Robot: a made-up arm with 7 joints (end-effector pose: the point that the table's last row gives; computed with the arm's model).
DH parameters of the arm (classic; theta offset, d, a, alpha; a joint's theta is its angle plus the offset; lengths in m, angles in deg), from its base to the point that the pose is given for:
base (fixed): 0 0 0 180
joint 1: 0 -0.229 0 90
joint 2: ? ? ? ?
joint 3: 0 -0.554 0 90
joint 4: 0 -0.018 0 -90
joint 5: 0 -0.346 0 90
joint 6: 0 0 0 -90
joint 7: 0 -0.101 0 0
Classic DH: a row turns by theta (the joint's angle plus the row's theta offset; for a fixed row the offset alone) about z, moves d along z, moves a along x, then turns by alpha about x.
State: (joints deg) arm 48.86 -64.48 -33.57 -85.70 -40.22 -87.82 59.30
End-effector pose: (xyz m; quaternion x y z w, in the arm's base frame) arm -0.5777 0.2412 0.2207 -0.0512 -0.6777 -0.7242 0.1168
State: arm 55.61 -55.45 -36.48 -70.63 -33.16 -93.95 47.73
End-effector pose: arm -0.5769 0.3532 0.3673 -0.1047 -0.5679 -0.8084 0.1141
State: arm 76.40 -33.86 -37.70 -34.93 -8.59 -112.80 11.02
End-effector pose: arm -0.3182 0.5077 0.7543 0.1476 0.1930 0.9375 0.2492
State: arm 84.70 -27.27 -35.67 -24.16 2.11 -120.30 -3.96
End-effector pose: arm -0.1852 0.4827 0.8584 0.1483 0.0644 0.8583 0.4870
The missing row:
joint 2: 0 -0.011 0 -90
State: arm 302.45 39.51 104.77 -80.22 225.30 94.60 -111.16
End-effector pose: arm -0.0180 0.5475 0.5580 0.0826 -0.0144 -0.9834 0.1612
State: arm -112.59 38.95 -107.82 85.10 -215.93 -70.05 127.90
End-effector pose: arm -0.3953 0.0531 0.7223 -0.6047 -0.2342 -0.1487 0.7466
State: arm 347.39 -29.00 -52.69 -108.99 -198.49 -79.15 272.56
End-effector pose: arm -0.3857 -0.3954 0.5718 -0.8325 0.1862 -0.4124 0.3198
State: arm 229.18 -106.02 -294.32 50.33 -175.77 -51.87 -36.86
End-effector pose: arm 0.7641 -0.3441 0.1445 0.8343 0.0244 -0.3845 0.3942
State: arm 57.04 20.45 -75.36 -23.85 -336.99 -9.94 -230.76
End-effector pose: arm -0.0078 -0.3598 1.1372 -0.3264 0.9060 0.1119 0.2452
